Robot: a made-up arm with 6 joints.
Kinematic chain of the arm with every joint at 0, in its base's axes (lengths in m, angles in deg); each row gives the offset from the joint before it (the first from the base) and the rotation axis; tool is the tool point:
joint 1: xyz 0 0 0.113 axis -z
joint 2: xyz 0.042 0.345 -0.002 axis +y
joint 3: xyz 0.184 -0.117 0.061 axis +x
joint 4: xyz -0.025 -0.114 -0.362 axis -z
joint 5: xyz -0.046 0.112 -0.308 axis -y
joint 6: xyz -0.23 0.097 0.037 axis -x
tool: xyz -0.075 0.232 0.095
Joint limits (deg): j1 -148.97..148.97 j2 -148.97..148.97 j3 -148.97..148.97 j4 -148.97..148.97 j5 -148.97..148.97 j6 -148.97..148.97
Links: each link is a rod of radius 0.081 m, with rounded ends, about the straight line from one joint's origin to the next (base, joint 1, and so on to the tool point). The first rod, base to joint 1, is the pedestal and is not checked.
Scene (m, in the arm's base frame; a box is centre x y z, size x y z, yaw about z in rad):
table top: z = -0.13
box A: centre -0.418 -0.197 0.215 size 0.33 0.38 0.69 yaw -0
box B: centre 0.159 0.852 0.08 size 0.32 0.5 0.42 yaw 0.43
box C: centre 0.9 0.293 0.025 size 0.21 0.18 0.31 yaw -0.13
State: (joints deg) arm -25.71 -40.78 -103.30 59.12 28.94 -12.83
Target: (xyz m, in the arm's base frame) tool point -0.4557 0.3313 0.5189
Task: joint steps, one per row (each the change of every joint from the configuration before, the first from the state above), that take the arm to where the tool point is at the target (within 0.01 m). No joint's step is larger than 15 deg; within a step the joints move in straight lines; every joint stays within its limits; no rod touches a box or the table.
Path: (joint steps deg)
1: 9.97 6.46 -8.34 -10.83 13.72 -0.96
2: 9.97 6.45 -8.35 -10.82 13.71 -0.96
3: 9.97 6.46 -8.34 -10.83 13.72 -0.96
4: 9.97 6.46 -8.34 -10.83 13.72 -0.97
5: 4.13 3.92 -3.07 -10.87 -2.39 -7.18
6: 4.12 3.92 -3.07 -10.88 -2.38 -7.19
7: 4.13 3.93 -3.06 -10.87 -2.38 -7.19
8: 6.45 -7.07 -1.04 -2.00 -12.94 -2.41
9: 6.44 -7.07 -1.03 -2.00 -12.94 -2.42
10: 6.45 -7.07 -1.03 -2.00 -12.94 -2.41

